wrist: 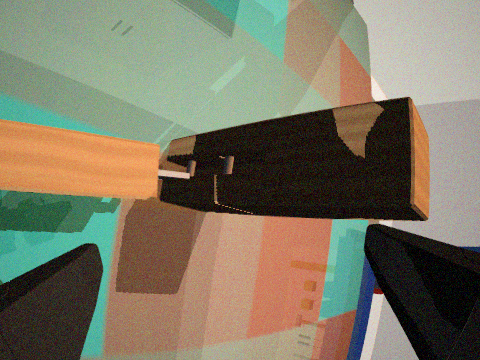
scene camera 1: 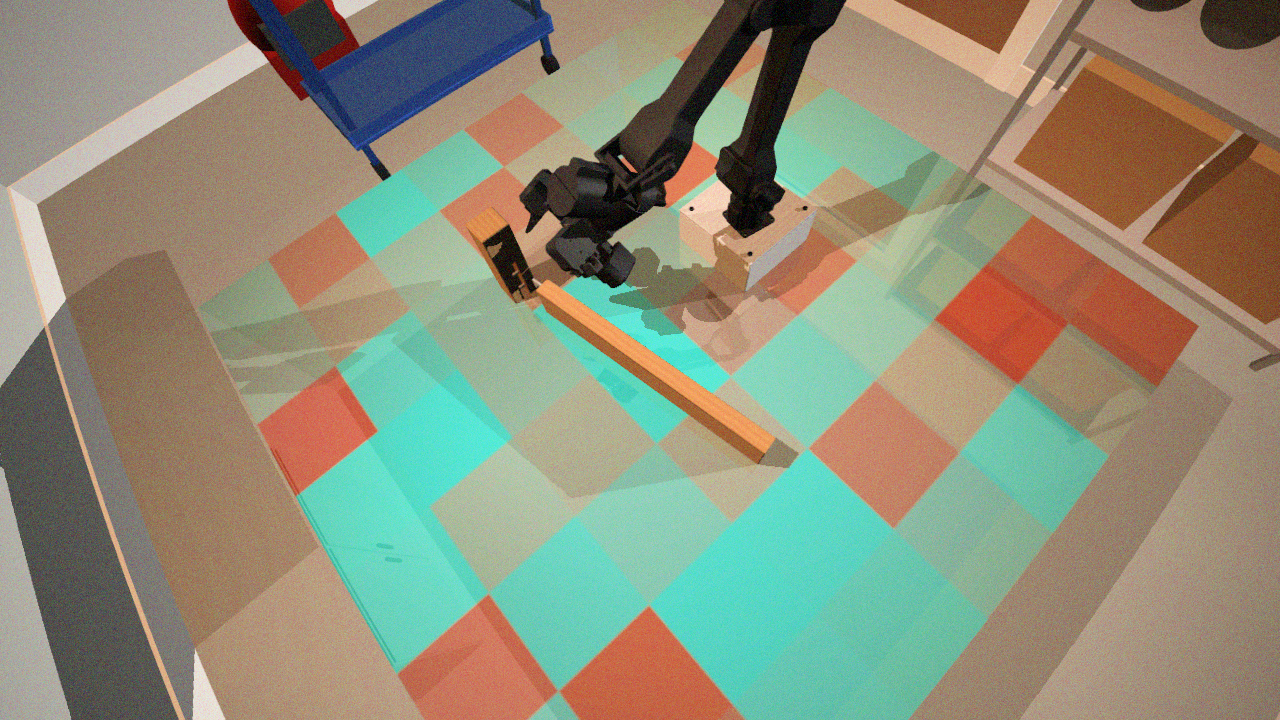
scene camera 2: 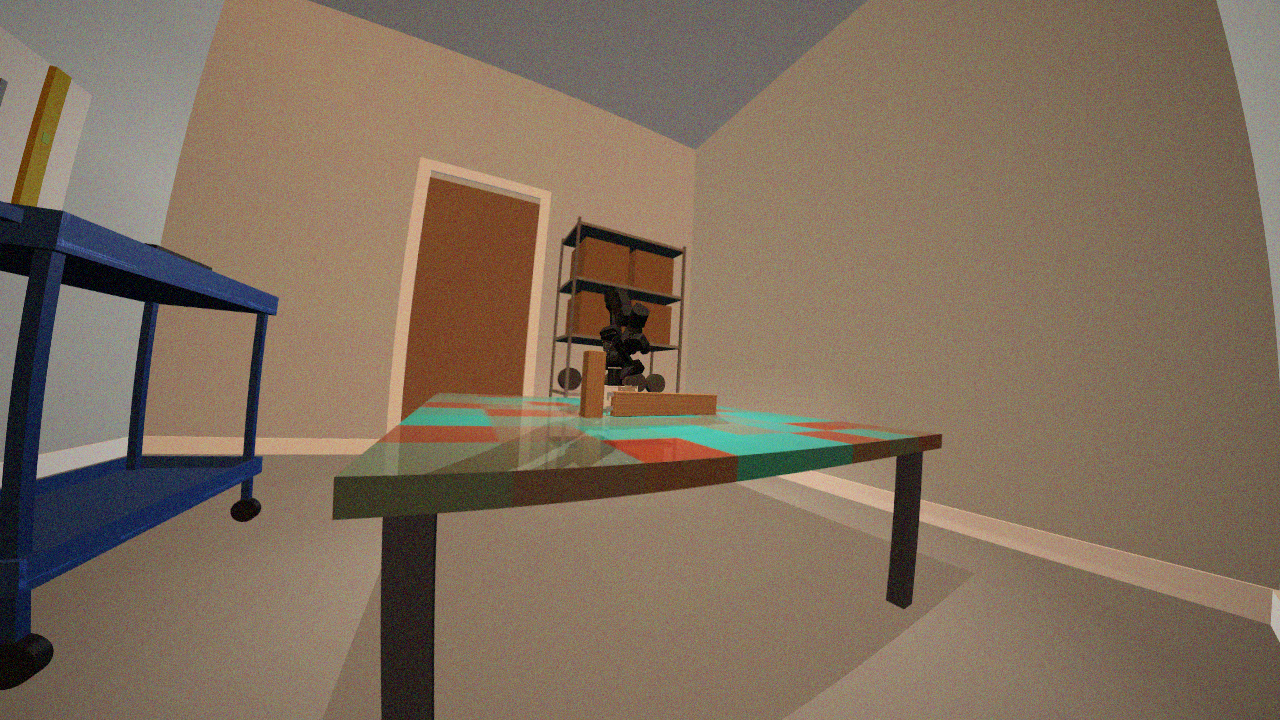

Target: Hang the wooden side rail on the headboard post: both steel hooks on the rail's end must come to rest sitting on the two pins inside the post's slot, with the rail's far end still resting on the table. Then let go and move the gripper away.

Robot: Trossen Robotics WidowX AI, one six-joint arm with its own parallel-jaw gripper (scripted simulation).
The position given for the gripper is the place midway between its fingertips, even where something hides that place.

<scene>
The gripper (scene camera 1: pixel 549 252) is open, holding nothing. Also in view: a wooden side rail (scene camera 1: pixel 730 425) and a headboard post (scene camera 1: pixel 493 235).
The wooden side rail shows as well in the wrist view (wrist: pixel 51 160) and in scene camera 2 (scene camera 2: pixel 623 404). The gripper shows as well in the wrist view (wrist: pixel 235 251) and in scene camera 2 (scene camera 2: pixel 613 368). The headboard post also shows in the wrist view (wrist: pixel 370 161) and in scene camera 2 (scene camera 2: pixel 594 362).
</scene>
